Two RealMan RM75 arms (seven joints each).
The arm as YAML. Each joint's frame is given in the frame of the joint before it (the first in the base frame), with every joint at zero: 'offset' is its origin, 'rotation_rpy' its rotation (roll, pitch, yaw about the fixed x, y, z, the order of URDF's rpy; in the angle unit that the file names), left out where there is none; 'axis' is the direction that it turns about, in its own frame. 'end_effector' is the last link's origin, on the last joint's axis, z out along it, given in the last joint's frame.
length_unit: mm
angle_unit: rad
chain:
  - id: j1
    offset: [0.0, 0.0, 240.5]
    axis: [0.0, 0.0, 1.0]
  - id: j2
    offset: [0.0, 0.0, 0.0]
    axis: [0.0, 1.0, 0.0]
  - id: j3
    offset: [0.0, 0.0, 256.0]
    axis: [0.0, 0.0, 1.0]
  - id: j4
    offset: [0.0, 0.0, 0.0]
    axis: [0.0, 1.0, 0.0]
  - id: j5
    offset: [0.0, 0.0, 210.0]
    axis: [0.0, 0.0, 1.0]
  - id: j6
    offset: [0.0, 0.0, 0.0]
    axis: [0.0, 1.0, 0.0]
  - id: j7
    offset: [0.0, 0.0, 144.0]
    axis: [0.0, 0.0, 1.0]
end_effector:
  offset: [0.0, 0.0, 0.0]
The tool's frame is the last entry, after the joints.
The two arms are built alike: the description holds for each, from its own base.
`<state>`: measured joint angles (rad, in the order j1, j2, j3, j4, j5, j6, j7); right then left.
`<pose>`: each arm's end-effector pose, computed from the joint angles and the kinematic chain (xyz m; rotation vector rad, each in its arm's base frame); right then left.
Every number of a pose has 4 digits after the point. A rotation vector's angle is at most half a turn.
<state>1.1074 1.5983 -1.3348 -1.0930 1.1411 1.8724 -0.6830 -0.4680 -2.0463 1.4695 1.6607 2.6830 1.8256 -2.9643</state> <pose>0.0379 0.4070 0.1370 -2.9487 0.5183 -0.4230 -0.1865 0.3066 0.0355 -2.2933 -1.2818 0.6334</pose>
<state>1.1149 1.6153 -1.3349 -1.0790 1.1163 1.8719 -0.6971 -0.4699 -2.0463 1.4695 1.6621 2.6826 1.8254 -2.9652</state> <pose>0.0392 0.4082 0.1310 -2.9525 0.5122 -0.4436 -0.1856 0.3070 0.0356 -2.2941 -1.2790 0.6309</pose>
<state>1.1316 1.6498 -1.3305 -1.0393 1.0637 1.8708 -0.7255 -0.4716 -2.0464 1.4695 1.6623 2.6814 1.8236 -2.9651</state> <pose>0.0428 0.4109 0.1188 -2.9602 0.5143 -0.4848 -0.1849 0.3075 0.0354 -2.2961 -1.2759 0.6274</pose>
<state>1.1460 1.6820 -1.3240 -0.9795 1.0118 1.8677 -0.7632 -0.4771 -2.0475 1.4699 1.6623 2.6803 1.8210 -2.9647</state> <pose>0.0508 0.4136 0.1064 -2.9730 0.5330 -0.5301 -0.1827 0.3087 0.0349 -2.3012 -1.2677 0.6218</pose>
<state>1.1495 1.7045 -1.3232 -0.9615 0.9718 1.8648 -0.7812 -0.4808 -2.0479 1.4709 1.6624 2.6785 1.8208 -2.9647</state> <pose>0.0556 0.4141 0.0984 -2.9716 0.5321 -0.5686 -0.1812 0.3092 0.0345 -2.3057 -1.2627 0.6198</pose>
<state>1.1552 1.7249 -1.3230 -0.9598 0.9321 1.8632 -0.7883 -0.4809 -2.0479 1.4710 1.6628 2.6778 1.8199 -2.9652</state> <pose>0.0569 0.4143 0.0920 -2.9619 0.5199 -0.6054 -0.1810 0.3093 0.0344 -2.3061 -1.2623 0.6180</pose>
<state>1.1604 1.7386 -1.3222 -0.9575 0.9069 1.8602 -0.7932 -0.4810 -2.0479 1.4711 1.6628 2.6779 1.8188 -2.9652</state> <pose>0.0570 0.4146 0.0876 -2.9557 0.5100 -0.6259 -0.1809 0.3095 0.0344 -2.3060 -1.2615 0.6168</pose>
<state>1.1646 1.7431 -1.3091 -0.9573 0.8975 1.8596 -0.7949 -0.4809 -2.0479 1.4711 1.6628 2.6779 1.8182 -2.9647</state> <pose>0.0551 0.4155 0.0878 -2.9536 0.5074 -0.6151 -0.1809 0.3095 0.0344 -2.3063 -1.2607 0.6164</pose>
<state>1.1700 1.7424 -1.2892 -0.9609 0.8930 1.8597 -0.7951 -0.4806 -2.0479 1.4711 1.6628 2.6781 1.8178 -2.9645</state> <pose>0.0515 0.4171 0.0907 -2.9494 0.5029 -0.5894 -0.1810 0.3096 0.0344 -2.3060 -1.2606 0.6162</pose>
